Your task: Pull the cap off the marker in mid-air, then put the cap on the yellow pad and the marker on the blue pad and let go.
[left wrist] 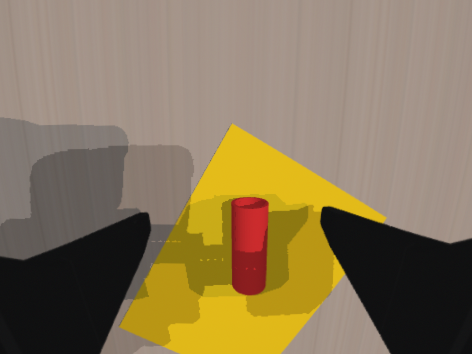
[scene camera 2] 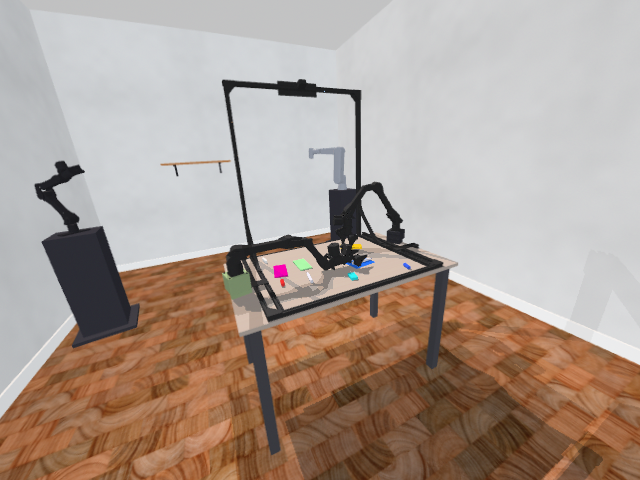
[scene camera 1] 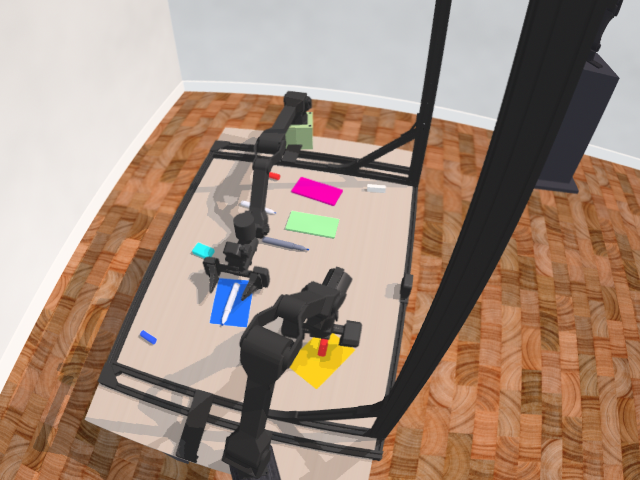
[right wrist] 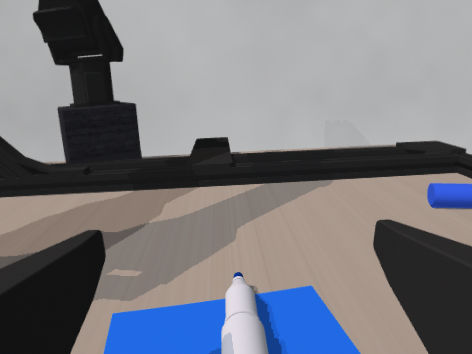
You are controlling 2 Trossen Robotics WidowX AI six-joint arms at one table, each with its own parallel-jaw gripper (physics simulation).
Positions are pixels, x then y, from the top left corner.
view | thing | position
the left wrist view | my left gripper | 236, 218
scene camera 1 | my left gripper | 321, 340
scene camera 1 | my right gripper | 225, 296
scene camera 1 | magenta pad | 305, 187
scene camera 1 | green pad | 317, 225
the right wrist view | my right gripper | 240, 239
